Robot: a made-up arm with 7 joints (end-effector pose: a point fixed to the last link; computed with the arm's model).
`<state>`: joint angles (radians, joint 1 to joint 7).
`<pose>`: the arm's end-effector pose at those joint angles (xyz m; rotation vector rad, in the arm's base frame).
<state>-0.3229 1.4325 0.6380 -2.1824 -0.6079 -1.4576 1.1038</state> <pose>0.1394 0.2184 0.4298 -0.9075 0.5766 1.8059</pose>
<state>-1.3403 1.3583 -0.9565 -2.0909 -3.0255 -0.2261 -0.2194</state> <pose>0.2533 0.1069 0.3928 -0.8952 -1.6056 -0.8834</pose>
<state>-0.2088 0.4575 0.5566 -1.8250 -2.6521 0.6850 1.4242</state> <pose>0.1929 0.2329 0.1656 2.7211 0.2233 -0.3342</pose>
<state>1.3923 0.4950 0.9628 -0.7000 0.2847 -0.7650 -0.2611</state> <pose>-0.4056 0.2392 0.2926 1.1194 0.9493 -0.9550</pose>
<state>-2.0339 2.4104 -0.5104 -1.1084 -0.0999 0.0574 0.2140</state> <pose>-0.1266 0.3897 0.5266 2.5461 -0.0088 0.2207</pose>
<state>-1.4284 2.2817 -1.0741 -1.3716 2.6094 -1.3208 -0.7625</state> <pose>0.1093 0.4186 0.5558 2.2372 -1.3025 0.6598</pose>
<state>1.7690 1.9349 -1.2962 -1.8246 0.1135 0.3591 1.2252</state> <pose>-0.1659 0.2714 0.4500 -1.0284 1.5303 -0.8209</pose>
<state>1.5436 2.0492 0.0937 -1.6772 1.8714 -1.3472 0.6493</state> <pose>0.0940 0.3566 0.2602 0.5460 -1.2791 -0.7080</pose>
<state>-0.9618 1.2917 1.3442 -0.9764 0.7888 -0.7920 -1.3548</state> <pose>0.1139 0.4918 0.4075 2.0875 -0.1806 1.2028</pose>
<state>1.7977 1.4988 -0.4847 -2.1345 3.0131 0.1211 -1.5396</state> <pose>-0.1943 0.1843 0.3491 -0.7925 0.0997 -0.6131</pose>
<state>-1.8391 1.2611 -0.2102 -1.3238 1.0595 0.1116 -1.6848</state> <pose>0.2313 0.2423 0.6326 -3.0423 0.3643 0.4346</pose>
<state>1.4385 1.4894 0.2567 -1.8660 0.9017 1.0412 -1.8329</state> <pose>-0.0253 0.3642 0.3318 0.8623 -0.8867 2.6332</pose>
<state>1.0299 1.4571 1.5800 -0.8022 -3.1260 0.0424 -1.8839</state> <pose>-0.0333 0.4479 0.4446 1.7425 -0.7626 -0.1399</pose>
